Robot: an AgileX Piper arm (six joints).
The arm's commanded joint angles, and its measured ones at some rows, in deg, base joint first. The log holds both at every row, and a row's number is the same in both.
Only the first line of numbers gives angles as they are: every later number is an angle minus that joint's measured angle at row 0.
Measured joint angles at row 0: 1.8, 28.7, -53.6, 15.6, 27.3, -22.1
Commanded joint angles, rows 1 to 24: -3.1, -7.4, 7.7, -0.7, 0.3, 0.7; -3.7, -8.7, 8.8, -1.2, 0.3, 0.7; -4.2, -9.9, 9.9, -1.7, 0.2, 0.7; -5.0, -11.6, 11.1, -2.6, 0.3, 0.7; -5.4, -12.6, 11.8, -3.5, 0.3, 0.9; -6.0, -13.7, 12.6, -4.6, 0.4, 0.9; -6.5, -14.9, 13.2, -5.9, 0.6, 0.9; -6.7, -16.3, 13.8, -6.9, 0.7, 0.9; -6.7, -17.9, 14.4, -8.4, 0.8, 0.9; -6.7, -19.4, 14.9, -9.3, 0.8, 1.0; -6.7, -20.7, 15.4, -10.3, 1.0, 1.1; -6.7, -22.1, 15.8, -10.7, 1.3, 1.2; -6.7, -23.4, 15.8, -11.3, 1.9, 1.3; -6.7, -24.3, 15.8, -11.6, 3.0, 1.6; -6.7, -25.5, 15.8, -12.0, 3.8, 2.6; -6.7, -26.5, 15.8, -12.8, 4.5, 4.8; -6.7, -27.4, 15.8, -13.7, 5.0, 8.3; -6.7, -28.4, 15.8, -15.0, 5.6, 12.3; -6.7, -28.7, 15.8, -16.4, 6.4, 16.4; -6.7, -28.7, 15.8, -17.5, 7.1, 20.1; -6.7, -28.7, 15.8, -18.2, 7.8, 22.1; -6.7, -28.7, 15.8, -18.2, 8.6, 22.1; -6.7, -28.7, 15.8, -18.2, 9.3, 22.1; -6.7, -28.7, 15.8, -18.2, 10.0, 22.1
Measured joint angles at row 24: -6.4, -28.5, 15.3, -16.4, 7.1, 18.3
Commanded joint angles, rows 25 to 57: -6.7, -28.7, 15.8, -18.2, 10.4, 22.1; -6.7, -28.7, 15.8, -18.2, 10.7, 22.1; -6.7, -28.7, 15.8, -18.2, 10.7, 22.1; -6.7, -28.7, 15.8, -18.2, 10.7, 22.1; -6.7, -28.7, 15.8, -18.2, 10.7, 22.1; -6.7, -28.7, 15.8, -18.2, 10.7, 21.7; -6.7, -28.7, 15.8, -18.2, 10.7, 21.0; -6.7, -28.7, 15.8, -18.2, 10.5, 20.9; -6.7, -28.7, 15.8, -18.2, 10.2, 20.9; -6.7, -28.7, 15.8, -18.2, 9.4, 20.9; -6.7, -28.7, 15.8, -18.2, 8.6, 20.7; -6.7, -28.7, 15.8, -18.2, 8.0, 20.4; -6.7, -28.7, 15.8, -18.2, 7.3, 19.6; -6.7, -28.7, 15.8, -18.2, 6.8, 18.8; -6.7, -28.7, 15.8, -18.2, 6.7, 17.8; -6.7, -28.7, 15.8, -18.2, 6.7, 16.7; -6.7, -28.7, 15.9, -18.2, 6.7, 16.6; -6.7, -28.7, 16.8, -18.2, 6.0, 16.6; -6.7, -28.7, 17.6, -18.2, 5.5, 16.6; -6.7, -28.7, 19.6, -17.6, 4.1, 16.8; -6.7, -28.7, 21.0, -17.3, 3.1, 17.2; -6.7, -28.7, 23.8, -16.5, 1.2, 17.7; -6.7, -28.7, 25.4, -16.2, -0.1, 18.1; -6.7, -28.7, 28.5, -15.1, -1.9, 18.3; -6.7, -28.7, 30.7, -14.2, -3.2, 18.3; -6.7, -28.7, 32.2, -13.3, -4.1, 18.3; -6.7, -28.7, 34.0, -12.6, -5.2, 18.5; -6.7, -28.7, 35.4, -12.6, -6.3, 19.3; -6.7, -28.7, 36.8, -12.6, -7.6, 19.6; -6.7, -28.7, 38.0, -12.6, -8.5, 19.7; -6.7, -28.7, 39.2, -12.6, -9.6, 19.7; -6.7, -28.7, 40.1, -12.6, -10.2, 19.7; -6.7, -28.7, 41.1, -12.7, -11.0, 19.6
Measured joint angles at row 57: -6.4, -28.5, 37.8, -13.0, -7.5, 19.2
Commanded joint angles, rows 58 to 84: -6.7, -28.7, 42.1, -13.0, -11.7, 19.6; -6.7, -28.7, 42.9, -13.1, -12.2, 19.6; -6.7, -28.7, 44.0, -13.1, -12.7, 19.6; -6.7, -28.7, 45.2, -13.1, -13.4, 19.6; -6.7, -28.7, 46.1, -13.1, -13.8, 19.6; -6.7, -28.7, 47.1, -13.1, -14.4, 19.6; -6.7, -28.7, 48.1, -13.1, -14.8, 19.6; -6.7, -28.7, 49.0, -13.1, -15.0, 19.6; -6.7, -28.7, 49.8, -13.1, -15.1, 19.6; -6.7, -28.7, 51.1, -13.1, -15.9, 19.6; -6.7, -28.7, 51.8, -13.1, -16.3, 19.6; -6.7, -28.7, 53.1, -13.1, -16.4, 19.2; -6.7, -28.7, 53.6, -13.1, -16.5, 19.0; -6.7, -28.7, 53.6, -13.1, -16.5, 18.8; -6.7, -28.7, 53.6, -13.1, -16.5, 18.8; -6.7, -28.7, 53.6, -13.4, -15.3, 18.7; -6.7, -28.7, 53.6, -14.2, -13.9, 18.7; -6.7, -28.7, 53.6, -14.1, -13.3, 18.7; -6.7, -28.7, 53.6, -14.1, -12.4, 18.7; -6.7, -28.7, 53.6, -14.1, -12.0, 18.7; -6.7, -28.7, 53.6, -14.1, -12.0, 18.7; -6.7, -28.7, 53.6, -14.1, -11.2, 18.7; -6.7, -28.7, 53.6, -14.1, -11.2, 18.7; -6.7, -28.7, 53.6, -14.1, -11.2, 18.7; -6.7, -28.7, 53.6, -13.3, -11.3, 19.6; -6.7, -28.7, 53.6, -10.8, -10.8, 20.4; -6.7, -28.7, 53.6, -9.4, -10.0, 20.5
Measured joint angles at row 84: -6.4, -28.5, 53.4, -12.9, -11.5, 19.4
